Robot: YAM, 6 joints.
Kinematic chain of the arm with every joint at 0, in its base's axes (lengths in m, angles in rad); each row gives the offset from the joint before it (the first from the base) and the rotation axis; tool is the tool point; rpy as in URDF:
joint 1: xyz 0 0 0.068 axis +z
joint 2: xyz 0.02 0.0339 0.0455 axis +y
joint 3: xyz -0.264 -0.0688 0 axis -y
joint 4: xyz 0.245 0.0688 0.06 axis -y
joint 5: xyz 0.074 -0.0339 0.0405 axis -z
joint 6: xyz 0.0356 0 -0.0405 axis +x
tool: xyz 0 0 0 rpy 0 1.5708 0
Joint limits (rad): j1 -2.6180..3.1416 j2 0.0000..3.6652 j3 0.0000..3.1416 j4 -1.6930..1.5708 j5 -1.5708..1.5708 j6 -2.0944..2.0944
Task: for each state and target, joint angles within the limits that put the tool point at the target. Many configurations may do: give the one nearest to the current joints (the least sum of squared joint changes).
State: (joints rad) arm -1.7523 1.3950 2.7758 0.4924 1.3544 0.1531
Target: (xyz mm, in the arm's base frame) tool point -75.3 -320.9 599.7
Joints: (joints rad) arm -1.6941 1.8515 2.3512 0.4131 1.4310 0.1531
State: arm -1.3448 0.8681 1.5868 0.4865 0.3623 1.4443
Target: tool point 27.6 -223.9 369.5
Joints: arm -1.3882 0.9585 0.8233 0.2621 0.3897 1.4443
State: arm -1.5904 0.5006 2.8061 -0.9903 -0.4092 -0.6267
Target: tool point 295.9 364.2 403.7
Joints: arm -2.2202 0.3701 2.9116 -0.9065 -0.4491 -0.6267
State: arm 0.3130 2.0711 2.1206 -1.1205 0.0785 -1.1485
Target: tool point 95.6 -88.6 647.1
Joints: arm -0.6579 1.4274 2.5886 -0.9393 0.3336 -1.1485
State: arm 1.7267 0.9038 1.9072 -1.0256 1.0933 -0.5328
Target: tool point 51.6 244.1 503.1
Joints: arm 1.4883 1.4003 1.8821 -0.9037 1.0741 -0.5328
